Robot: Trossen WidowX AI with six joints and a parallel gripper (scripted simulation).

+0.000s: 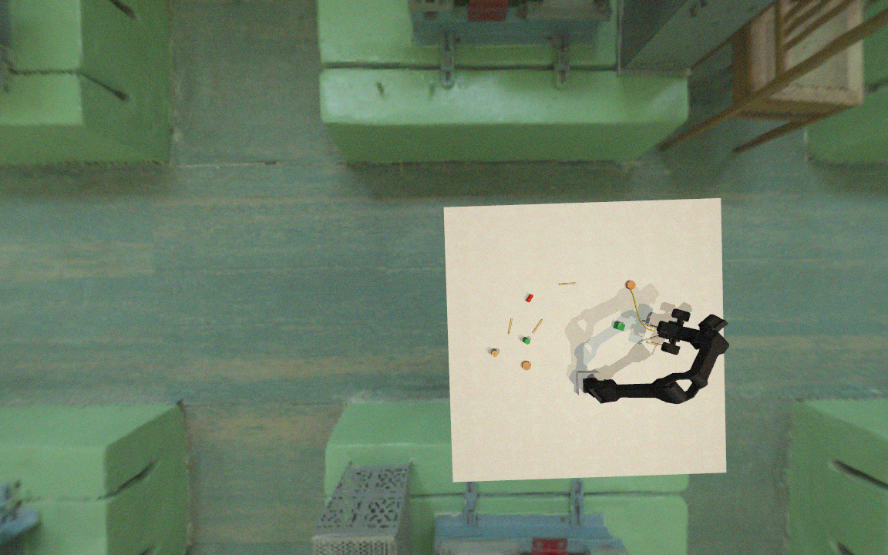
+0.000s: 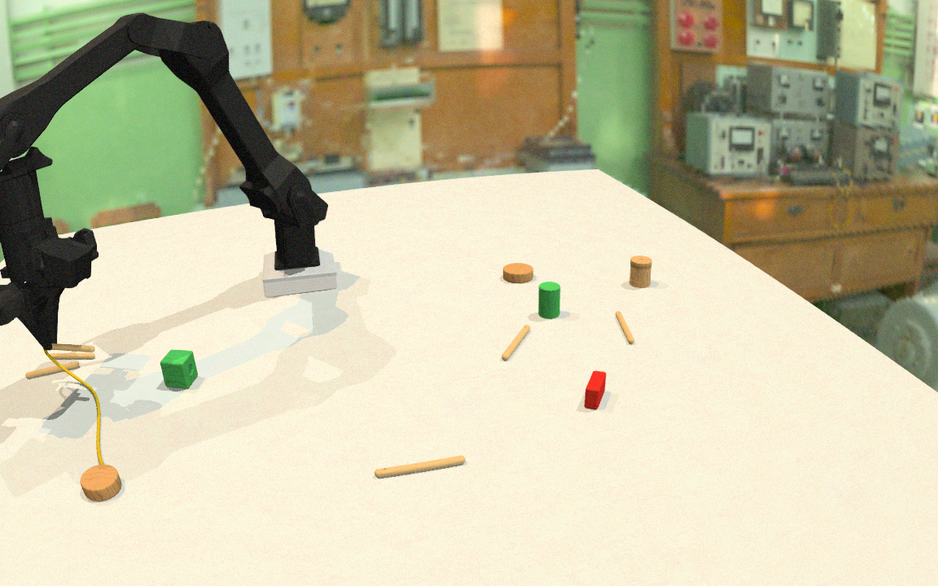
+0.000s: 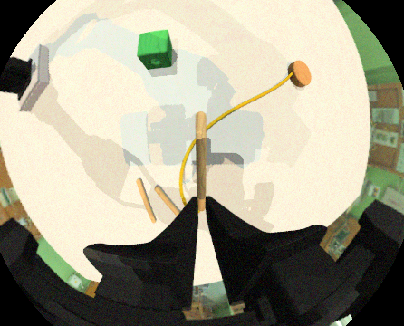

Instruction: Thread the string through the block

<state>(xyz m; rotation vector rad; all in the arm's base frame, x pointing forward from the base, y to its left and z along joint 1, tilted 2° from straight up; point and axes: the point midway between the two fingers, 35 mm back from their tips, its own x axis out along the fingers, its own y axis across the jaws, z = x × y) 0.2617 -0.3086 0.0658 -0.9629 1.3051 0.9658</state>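
The green block lies 160 mm to the left of my gripper tip and 40 mm below it. From my gripper tip the other things lie so: red block 150 mm ahead, 570 mm to the left, 50 mm below; round wooden button 200 mm ahead, 100 mm to the left, 50 mm below; thin wooden stick 10 mm to the left.
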